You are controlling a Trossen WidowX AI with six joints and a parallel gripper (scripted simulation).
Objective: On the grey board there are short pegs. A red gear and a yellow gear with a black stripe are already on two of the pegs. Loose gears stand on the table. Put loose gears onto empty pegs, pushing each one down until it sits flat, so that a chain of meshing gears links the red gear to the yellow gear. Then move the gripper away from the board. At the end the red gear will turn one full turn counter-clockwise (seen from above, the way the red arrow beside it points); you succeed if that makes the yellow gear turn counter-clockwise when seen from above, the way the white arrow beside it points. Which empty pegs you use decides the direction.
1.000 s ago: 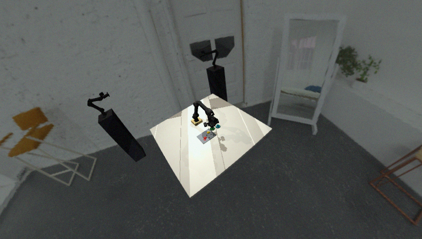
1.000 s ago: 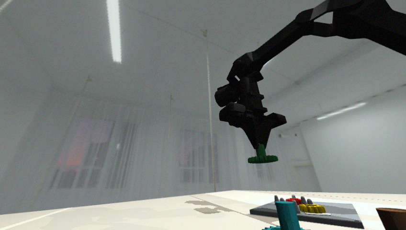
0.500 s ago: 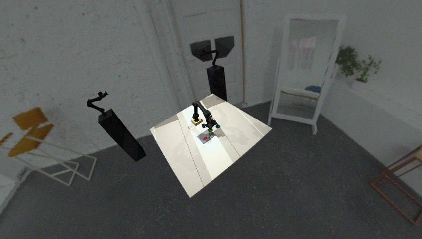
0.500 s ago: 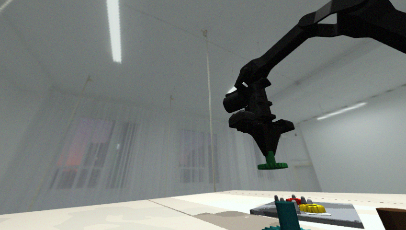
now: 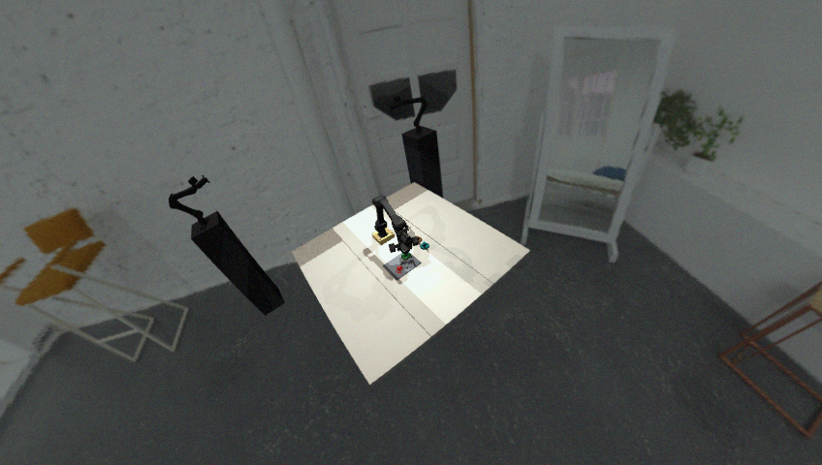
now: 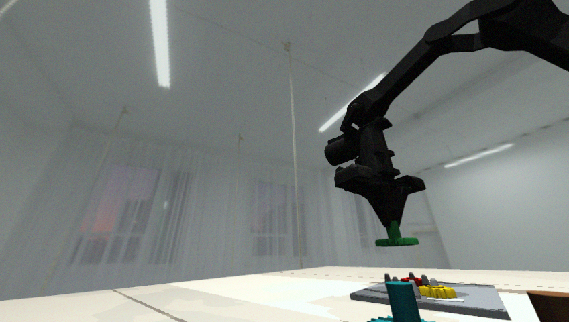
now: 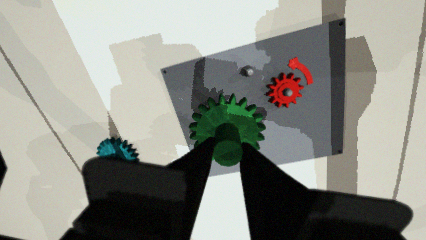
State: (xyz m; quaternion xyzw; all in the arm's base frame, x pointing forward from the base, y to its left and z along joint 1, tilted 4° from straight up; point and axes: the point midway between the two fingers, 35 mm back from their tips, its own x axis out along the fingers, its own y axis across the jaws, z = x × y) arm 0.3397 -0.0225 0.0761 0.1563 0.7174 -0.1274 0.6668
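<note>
Now: the grey board 20 mm behind my gripper tip, 40 mm to the right of it and 100 mm below it. Round my gripper tip: yellow gear 40 mm behind, 20 mm to the left, 90 mm below; then red gear 70 mm to the right, 90 mm below; then green gear 10 mm below.
</note>
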